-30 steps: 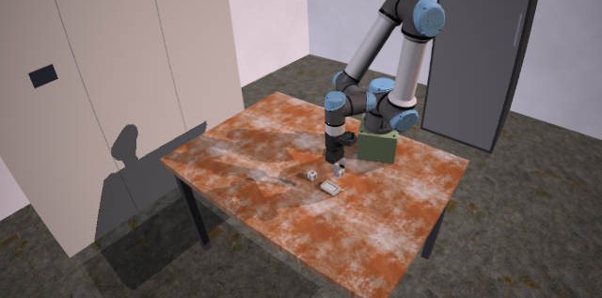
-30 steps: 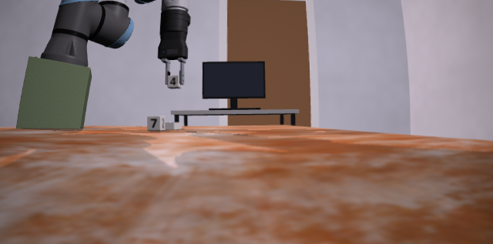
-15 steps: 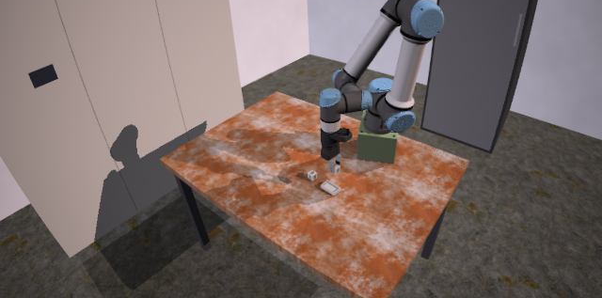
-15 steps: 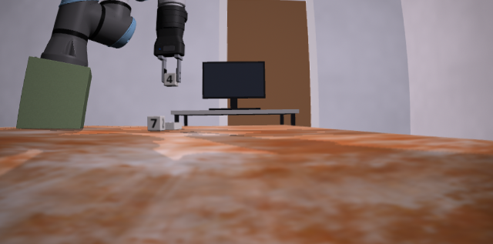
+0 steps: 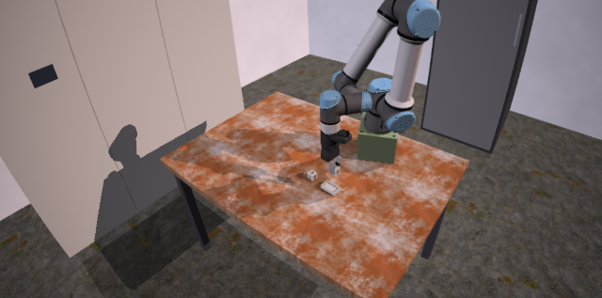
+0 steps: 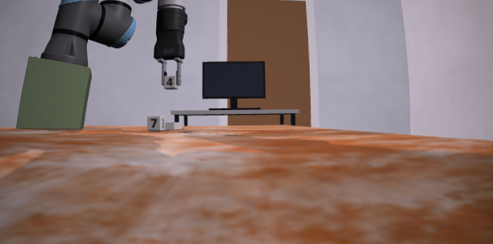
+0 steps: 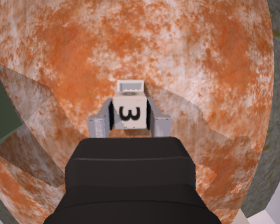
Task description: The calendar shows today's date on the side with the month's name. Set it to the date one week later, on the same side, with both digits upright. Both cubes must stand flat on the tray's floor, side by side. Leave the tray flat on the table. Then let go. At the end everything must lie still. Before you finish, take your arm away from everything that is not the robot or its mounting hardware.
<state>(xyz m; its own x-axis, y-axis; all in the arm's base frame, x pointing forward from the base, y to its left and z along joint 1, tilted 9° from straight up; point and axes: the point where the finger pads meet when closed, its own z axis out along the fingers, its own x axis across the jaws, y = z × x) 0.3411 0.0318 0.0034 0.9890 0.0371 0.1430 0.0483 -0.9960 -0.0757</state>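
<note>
The white tray is 2 cm to the right of my hand and 12 cm below it.
</note>
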